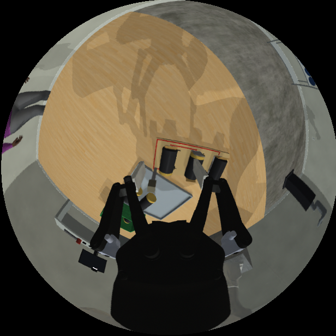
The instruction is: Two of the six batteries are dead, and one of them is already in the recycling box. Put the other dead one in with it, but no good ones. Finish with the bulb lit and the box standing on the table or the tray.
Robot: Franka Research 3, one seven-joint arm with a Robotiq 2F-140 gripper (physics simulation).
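Note:
My gripper (168, 165) is open, its fingers wide apart over the row of batteries and the tray. Three black batteries with gold ends show at the red wiring: one at the left (168, 160), one in the middle (193, 167) partly behind the right finger, and one at the right (217, 167) beyond that finger. Another battery (148, 201) is on the grey tray (172, 196); a further gold end (139, 191) shows beside it, mostly hidden by the left finger. The green box (129, 227) is partly hidden behind the left finger; something gold and dark shows inside. I cannot make out the bulb.
Red wire (156, 152) runs around the battery row on the wooden table (100, 125). A small grey and dark part (152, 185) stands at the tray's upper left. A pale bin-like container (75, 222) is at the lower left. A person's legs (30, 105) show at the left edge.

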